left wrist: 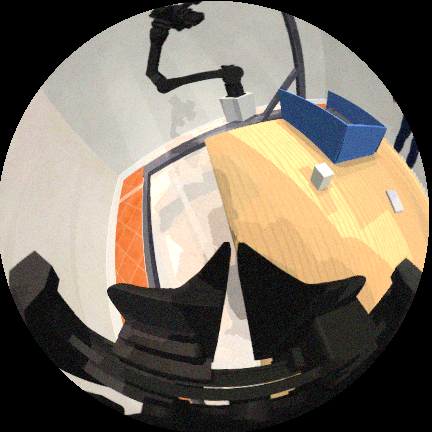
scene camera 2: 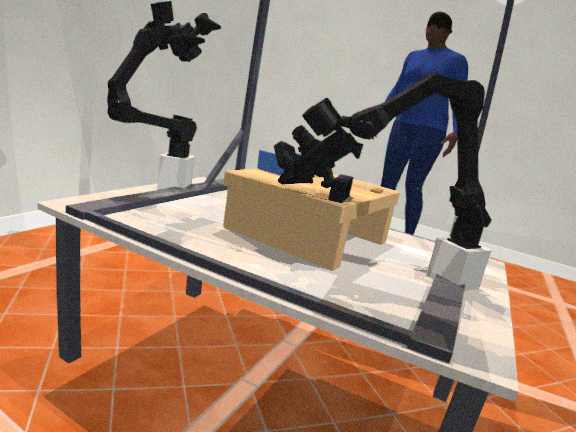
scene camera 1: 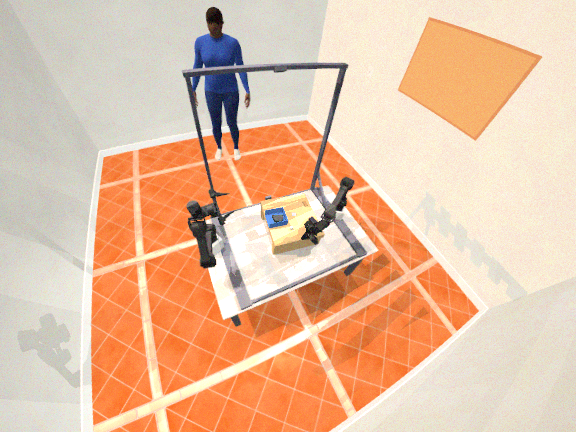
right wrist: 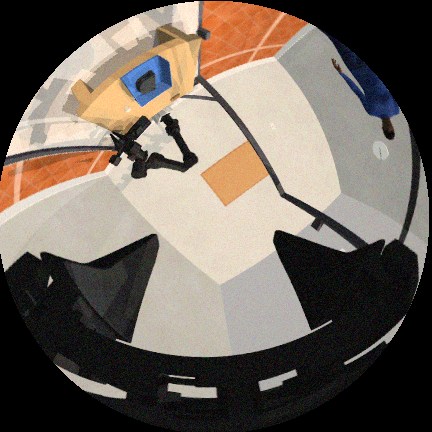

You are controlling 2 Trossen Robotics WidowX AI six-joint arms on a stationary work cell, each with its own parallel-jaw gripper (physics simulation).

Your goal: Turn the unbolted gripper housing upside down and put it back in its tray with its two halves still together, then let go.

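Seen in the pictures: left gripper, fingertip midpoint: (left wrist: 232,247) (scene camera 2: 279,182) (scene camera 1: 301,239) (right wrist: 110,132); right gripper, fingertip midpoint: (scene camera 2: 212,33) (scene camera 1: 233,201) (right wrist: 217,238); left arm's base at its link origin: (scene camera 2: 464,243) (scene camera 1: 338,207) (right wrist: 164,116); right arm's base at its link origin: (left wrist: 235,94) (scene camera 2: 177,155) (scene camera 1: 211,239).
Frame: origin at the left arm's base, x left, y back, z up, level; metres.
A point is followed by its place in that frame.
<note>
The dark gripper housing (scene camera 1: 278,218) @(z 0.092, x 0.279, y -0.452 m) (right wrist: 146,82) @(z 0.091, x 0.279, y -0.471 m) lies in the blue tray (scene camera 1: 270,213) @(z 0.073, x 0.233, y -0.516 m) (right wrist: 129,82) @(z 0.064, x 0.320, y -0.473 m) on the wooden stand. Which side faces up is too small to tell. In the left wrist view the walls of the tray (left wrist: 360,142) @(z 0.087, x 0.253, y -0.405 m) hide most of it. My left gripper (left wrist: 232,247) @(z 0.069, x 0.398, y -0.276 m) is shut, its fingertips almost touching, with no object visible between them. It is low over the stand's near edge, apart from the tray. My right gripper (right wrist: 217,238) @(z 0.431, x 0.480, y -0.676 m) (scene camera 2: 210,38) @(z 0.431, x 0.480, y -0.676 m) is open and empty, raised high at the left, far from the tray.
The wooden stand (scene camera 2: 280,220) @(z -0.031, x 0.377, y -0.278 m) (left wrist: 280,200) @(z 0.056, x 0.364, y -0.327 m) stands on the white table (scene camera 2: 175,212) @(z -0.107, x 0.562, y -0.578 m). A small white block (left wrist: 322,176) @(z 0.075, x 0.326, y -0.344 m) and a flat white piece (left wrist: 394,201) @(z 0.059, x 0.196, y -0.347 m) lie on it near the tray. A dark frame (scene camera 1: 265,69) @(z 0.920, x 0.025, y -0.617 m) rises over the table's far side. A person (scene camera 1: 220,65) stands behind.
</note>
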